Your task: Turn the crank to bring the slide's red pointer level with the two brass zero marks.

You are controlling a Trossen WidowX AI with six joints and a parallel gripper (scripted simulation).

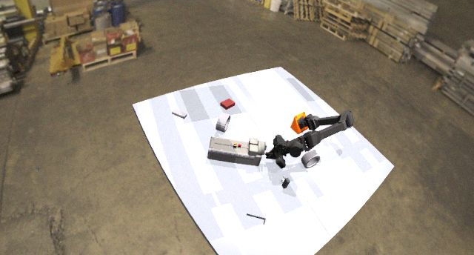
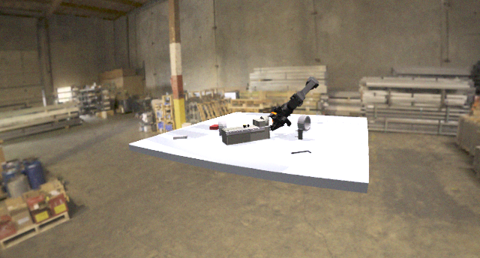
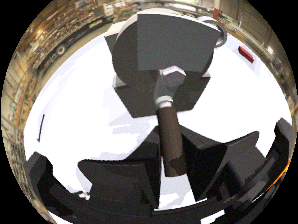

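The dark crank handle is 1 cm behind my gripper tip, 1 cm to the left of it and 3 cm above it. The rest, counted from my gripper tip: hex key (27 cm ahead, 23 cm to the left, 3 cm below); then red pointer (9 cm ahead, 11 cm to the right, 5 cm above); then small clip (4 cm ahead, 17 cm to the left, 1 cm below).
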